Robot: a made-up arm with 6 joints. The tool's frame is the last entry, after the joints.
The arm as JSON. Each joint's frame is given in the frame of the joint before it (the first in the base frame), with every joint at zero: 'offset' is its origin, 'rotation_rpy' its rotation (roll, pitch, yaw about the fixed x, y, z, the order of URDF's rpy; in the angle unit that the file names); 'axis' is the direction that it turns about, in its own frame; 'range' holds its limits. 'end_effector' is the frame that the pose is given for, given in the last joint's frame.
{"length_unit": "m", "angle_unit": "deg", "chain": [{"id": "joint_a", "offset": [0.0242, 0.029, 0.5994], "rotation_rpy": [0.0, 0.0, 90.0], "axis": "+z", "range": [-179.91, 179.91]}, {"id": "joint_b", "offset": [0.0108, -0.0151, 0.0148], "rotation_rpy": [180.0, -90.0, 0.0], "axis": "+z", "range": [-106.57, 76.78]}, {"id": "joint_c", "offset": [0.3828, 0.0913, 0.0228], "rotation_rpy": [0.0, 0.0, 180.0], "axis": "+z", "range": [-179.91, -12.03]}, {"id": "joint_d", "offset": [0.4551, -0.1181, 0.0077], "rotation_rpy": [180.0, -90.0, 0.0], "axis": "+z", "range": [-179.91, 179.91]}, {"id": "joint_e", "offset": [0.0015, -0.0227, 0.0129], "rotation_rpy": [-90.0, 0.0, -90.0], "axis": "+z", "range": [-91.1, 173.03]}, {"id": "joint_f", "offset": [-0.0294, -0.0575, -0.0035], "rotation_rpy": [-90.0, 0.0, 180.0], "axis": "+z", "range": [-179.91, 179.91]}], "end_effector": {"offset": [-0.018, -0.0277, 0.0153], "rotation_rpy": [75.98, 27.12, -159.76]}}
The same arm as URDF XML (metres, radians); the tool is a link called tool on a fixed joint. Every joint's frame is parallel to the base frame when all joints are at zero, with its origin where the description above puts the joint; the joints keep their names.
<robot name="arm">
<link name="base"/>
<link name="link1"/>
<link name="link2"/>
<link name="link3"/>
<link name="link4"/>
<link name="link5"/>
<link name="link6"/>
<link name="tool"/>
<joint name="joint_a" type="revolute"><parent link="base"/><child link="link1"/><origin xyz="0.0242 0.029 0.5994" rpy="0 0 0"/><axis xyz="0 0 1"/><limit lower="-3.14" upper="3.14"/></joint>
<joint name="joint_b" type="revolute"><parent link="link1"/><child link="link2"/><origin xyz="0.0151 0.0108 0.0148" rpy="0 0 0"/><axis xyz="0 1 0"/><limit lower="-1.86" upper="1.3401"/></joint>
<joint name="joint_c" type="revolute"><parent link="link2"/><child link="link3"/><origin xyz="0.0913 0.0228 0.3828" rpy="0 0 0"/><axis xyz="0 1 0"/><limit lower="-3.14" upper="-0.21"/></joint>
<joint name="joint_d" type="revolute"><parent link="link3"/><child link="link4"/><origin xyz="0.1181 0.0077 -0.4551" rpy="0 0 0"/><axis xyz="0 0 -1"/><limit lower="-3.14" upper="3.14"/></joint>
<joint name="joint_e" type="revolute"><parent link="link4"/><child link="link5"/><origin xyz="-0.0227 0.0015 -0.0129" rpy="0 0 0"/><axis xyz="0 1 0"/><limit lower="-1.59" upper="3.0199"/></joint>
<joint name="joint_f" type="revolute"><parent link="link5"/><child link="link6"/><origin xyz="0.0294 -0.0035 -0.0575" rpy="0 0 0"/><axis xyz="0 0 -1"/><limit lower="-3.14" upper="3.14"/></joint>
<joint name="tool_fixed" type="fixed"><parent link="link6"/><child link="tool"/><origin xyz="-0.018 0.0277 -0.0153" rpy="-1.8155 -0.4733 2.7883"/></joint>
</robot>

